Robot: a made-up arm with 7 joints. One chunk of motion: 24 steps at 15 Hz.
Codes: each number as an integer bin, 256 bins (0 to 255) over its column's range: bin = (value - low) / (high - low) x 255, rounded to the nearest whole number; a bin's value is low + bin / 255 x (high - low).
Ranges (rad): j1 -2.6..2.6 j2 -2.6..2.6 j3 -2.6..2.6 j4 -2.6..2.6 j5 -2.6..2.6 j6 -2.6..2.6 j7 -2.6..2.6
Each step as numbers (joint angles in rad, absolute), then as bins.
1 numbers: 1.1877 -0.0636 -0.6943 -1.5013 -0.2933 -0.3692 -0.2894
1 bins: 186 124 93 54 113 109 113
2 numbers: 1.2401 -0.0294 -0.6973 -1.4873 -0.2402 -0.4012 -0.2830
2 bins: 188 126 93 55 116 108 114
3 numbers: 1.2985 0.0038 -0.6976 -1.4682 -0.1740 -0.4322 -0.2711
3 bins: 191 128 93 56 119 106 114
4 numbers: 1.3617 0.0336 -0.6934 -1.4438 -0.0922 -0.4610 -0.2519
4 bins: 194 129 93 57 123 105 115
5 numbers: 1.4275 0.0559 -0.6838 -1.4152 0.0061 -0.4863 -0.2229
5 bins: 198 130 94 58 128 104 117
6 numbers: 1.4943 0.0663 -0.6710 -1.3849 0.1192 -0.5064 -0.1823
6 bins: 201 131 95 60 133 103 119
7 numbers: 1.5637 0.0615 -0.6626 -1.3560 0.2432 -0.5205 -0.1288
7 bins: 204 131 95 61 139 102 121
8 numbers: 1.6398 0.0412 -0.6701 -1.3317 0.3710 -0.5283 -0.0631
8 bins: 208 130 95 62 146 102 124
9 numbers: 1.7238 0.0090 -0.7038 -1.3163 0.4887 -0.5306 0.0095
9 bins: 212 128 93 63 151 101 128
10 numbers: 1.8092 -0.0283 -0.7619 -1.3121 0.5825 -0.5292 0.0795
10 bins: 216 126 90 63 156 102 131
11 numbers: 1.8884 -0.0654 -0.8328 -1.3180 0.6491 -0.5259 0.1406
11 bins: 220 124 87 63 159 102 134
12 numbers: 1.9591 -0.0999 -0.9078 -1.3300 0.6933 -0.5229 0.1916
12 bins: 224 123 83 62 161 102 137
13 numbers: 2.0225 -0.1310 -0.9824 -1.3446 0.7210 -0.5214 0.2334
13 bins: 227 121 79 62 163 102 139
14 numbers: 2.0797 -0.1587 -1.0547 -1.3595 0.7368 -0.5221 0.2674
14 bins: 229 120 76 61 164 102 141
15 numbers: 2.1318 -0.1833 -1.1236 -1.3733 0.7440 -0.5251 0.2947
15 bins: 232 119 72 60 164 102 142
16 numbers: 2.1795 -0.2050 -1.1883 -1.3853 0.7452 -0.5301 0.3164
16 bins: 234 117 69 60 164 102 143
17 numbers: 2.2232 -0.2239 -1.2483 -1.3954 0.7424 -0.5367 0.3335
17 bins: 237 117 66 59 164 101 144
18 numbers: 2.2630 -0.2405 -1.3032 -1.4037 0.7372 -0.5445 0.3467
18 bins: 238 116 64 59 164 101 145
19 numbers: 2.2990 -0.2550 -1.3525 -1.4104 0.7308 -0.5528 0.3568
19 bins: 240 115 61 58 163 100 145
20 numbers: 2.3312 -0.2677 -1.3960 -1.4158 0.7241 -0.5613 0.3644
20 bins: 242 114 59 58 163 100 145
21 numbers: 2.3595 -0.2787 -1.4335 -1.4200 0.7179 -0.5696 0.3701
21 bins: 243 114 57 58 163 100 146
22 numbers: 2.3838 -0.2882 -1.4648 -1.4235 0.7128 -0.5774 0.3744
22 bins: 244 113 56 58 162 99 146
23 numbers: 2.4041 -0.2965 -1.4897 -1.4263 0.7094 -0.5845 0.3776
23 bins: 245 113 54 58 162 99 146
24 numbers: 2.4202 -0.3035 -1.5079 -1.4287 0.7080 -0.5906 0.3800
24 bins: 246 113 54 57 162 99 146
